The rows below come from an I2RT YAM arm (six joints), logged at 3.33 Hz.
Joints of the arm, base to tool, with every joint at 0 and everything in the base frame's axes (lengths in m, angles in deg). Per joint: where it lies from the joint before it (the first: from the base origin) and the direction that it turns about. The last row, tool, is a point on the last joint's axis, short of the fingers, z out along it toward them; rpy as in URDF.
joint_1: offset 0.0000 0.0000 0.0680 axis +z
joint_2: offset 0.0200 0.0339 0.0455 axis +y
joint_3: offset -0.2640 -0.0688 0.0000 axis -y
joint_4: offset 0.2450 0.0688 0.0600 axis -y
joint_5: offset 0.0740 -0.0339 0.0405 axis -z
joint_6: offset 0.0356 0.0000 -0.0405 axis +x
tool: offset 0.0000 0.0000 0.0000 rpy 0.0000 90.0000 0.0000
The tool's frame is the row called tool.
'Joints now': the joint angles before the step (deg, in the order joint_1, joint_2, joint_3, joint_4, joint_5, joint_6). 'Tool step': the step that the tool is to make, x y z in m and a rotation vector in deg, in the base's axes. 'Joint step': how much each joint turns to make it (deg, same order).
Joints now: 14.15 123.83 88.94 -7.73 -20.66 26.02
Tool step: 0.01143 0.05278 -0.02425 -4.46 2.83 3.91
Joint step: 5.71 8.44 9.92 -5.89 3.70 -1.24
